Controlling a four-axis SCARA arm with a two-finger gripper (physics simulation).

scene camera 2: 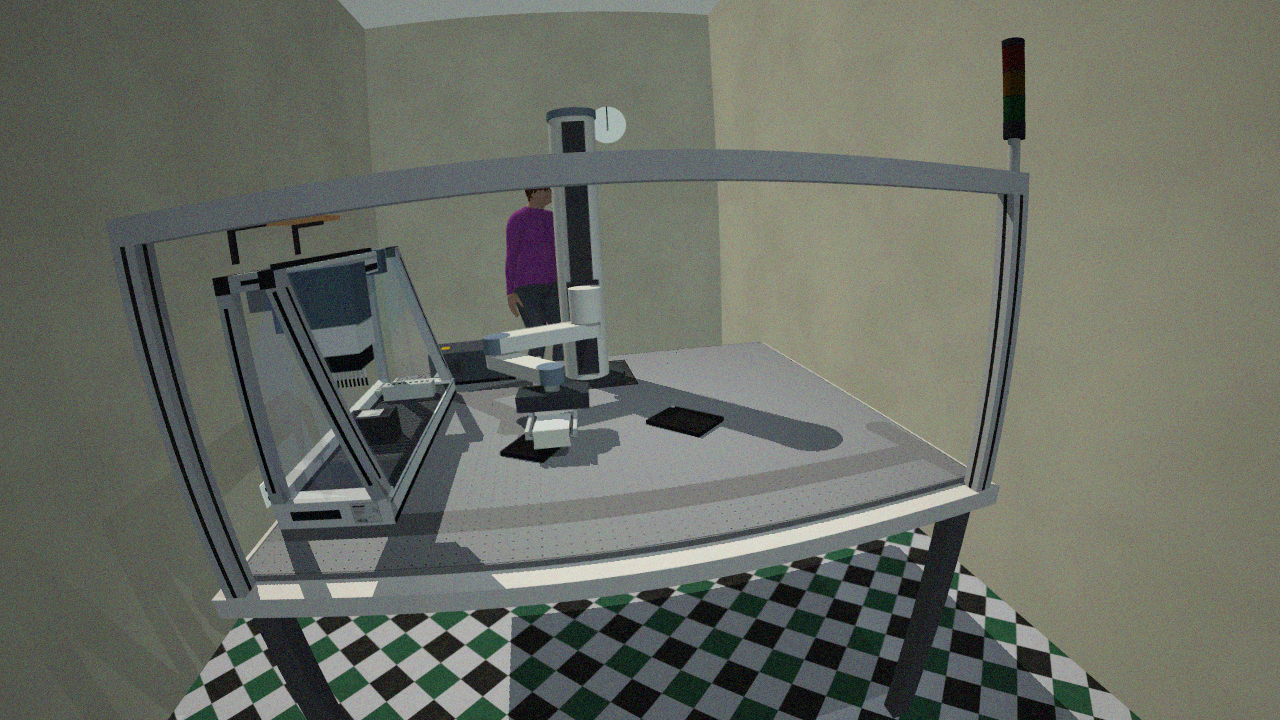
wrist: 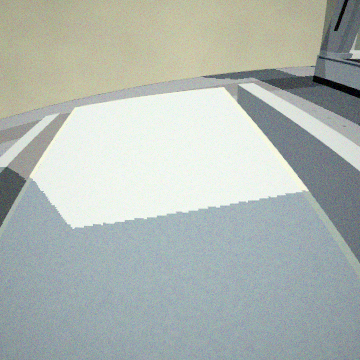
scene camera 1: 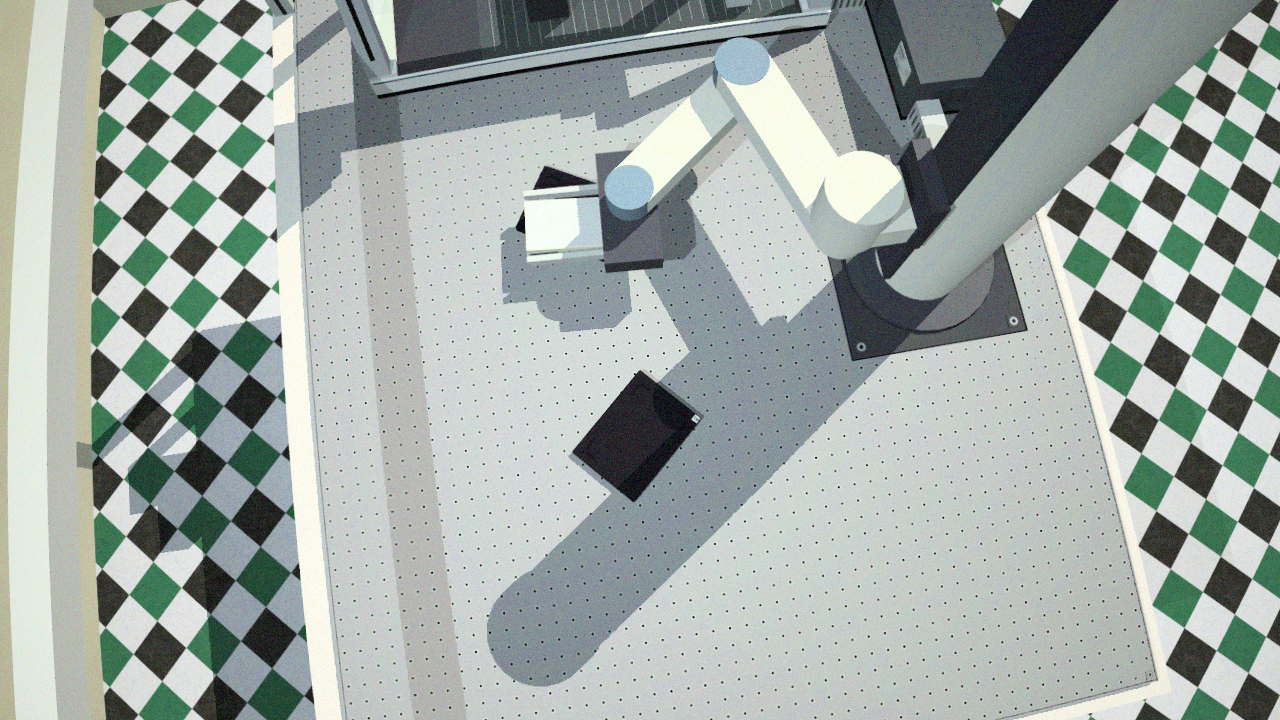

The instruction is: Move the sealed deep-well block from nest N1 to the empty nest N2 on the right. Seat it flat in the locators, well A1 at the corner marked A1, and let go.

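Frame: origin at the arm's base, x right, y ahead, z up, level; millimetres.
Seen in the pictures: gripper, fingertip midpoint: [scene camera 2: 551,434] [wrist: 150,113] [scene camera 1: 526,228]; arm's base, link origin: [scene camera 2: 588,378] [scene camera 1: 916,260].
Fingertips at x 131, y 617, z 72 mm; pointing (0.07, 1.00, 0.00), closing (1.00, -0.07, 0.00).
Note:
Pixels of each thing's top centre, then the offset from my fingertips to it. "pt": a spot on its surface instead. Level surfaces: height alone.
- white deep-well block, top centre: [wrist: 141,145] [scene camera 1: 564,221] [scene camera 2: 551,419] dz +11, dx -5, dy -61 mm
- second dark nest, top centre: [scene camera 1: 636,434] [scene camera 2: 684,417] dz -44, dx -339, dy -117 mm
- dark base plate, top centre: [scene camera 1: 919,257] dz -59, dx -131, dy -617 mm
- perforated table, surface height: dz -59 mm
- dark box, surface spot: [scene camera 2: 474,362] pt dz +15, dx +256, dy -652 mm
The white deep-well block [scene camera 1: 562,225] [scene camera 2: 551,435] [wrist: 155,155] is held level. My gripper [scene camera 1: 562,222] [scene camera 2: 552,431] [wrist: 150,113] is shut on it, with one finger along each long side. They hang low over a dark nest [scene camera 1: 554,177] [scene camera 2: 519,449], with a gap below. The block looks turned and shifted relative to this nest, whose far corner sticks out from under it in the first scene view. A second dark nest [scene camera 1: 631,434] [scene camera 2: 683,421] is empty and has a small white mark at one corner. Nest labels and well A1 cannot be read.
The arm column [scene camera 2: 586,259] stands on a dark base plate [scene camera 1: 935,335] behind the nests. A glass-sided enclosure [scene camera 1: 572,59] [scene camera 2: 420,474] stands on the perforated table [scene camera 1: 895,537] [scene camera 2: 760,385]. A dark box [scene camera 2: 474,362] stands behind the arm. A person is in the background.

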